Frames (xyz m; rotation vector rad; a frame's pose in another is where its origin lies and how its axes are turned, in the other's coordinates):
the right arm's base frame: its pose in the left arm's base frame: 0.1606 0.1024 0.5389 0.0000 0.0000 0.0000
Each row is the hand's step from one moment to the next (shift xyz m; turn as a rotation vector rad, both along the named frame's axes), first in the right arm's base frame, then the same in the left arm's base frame.
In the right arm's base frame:
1: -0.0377 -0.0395 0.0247 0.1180 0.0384 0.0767
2: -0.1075 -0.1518 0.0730 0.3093 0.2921 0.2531
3: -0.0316 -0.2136 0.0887 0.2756 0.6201 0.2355
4: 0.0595 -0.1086 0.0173 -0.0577 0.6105 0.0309
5: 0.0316 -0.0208 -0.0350 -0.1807 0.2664 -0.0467
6: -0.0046 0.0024 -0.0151 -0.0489 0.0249 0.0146
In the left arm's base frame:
1: -0.0377 -0.0395 0.0247 0.1180 0.0384 0.0767
2: -0.1075 -0.1518 0.0730 0.3093 0.2921 0.2531
3: -0.0316 -0.2136 0.0887 0.2756 0.6201 0.2355
4: 0.0595 -0.1086 0.0173 -0.0577 0.6105 0.0309
5: 0.0316 -0.0208 -0.0350 -0.1807 0.2664 -0.0467
6: -0.0046 0.0024 -0.0151 -0.0489 0.0249 0.0146

